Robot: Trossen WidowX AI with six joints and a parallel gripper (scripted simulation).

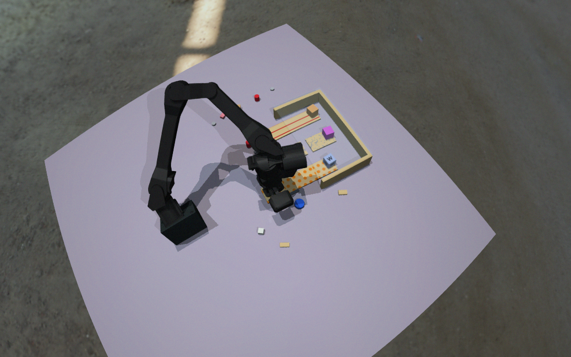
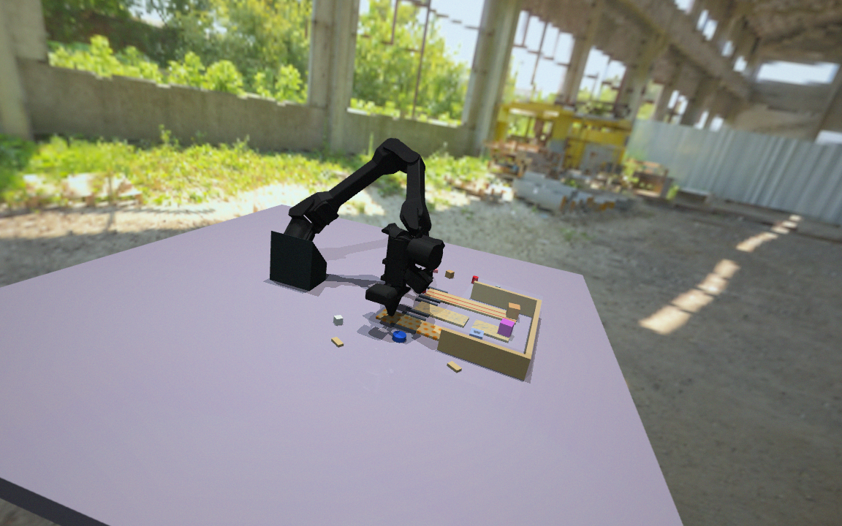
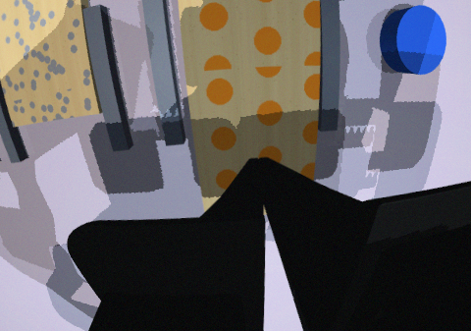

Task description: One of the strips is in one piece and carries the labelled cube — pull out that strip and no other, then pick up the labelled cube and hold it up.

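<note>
Now: the orange-dotted strip 10 cm ahead of my gripper tip and 2 cm to the right of it. Round my gripper tip: blue disc (8 cm to the right, 4 cm ahead); labelled cube (21 cm ahead, 4 cm to the right, 2 cm above).
</note>
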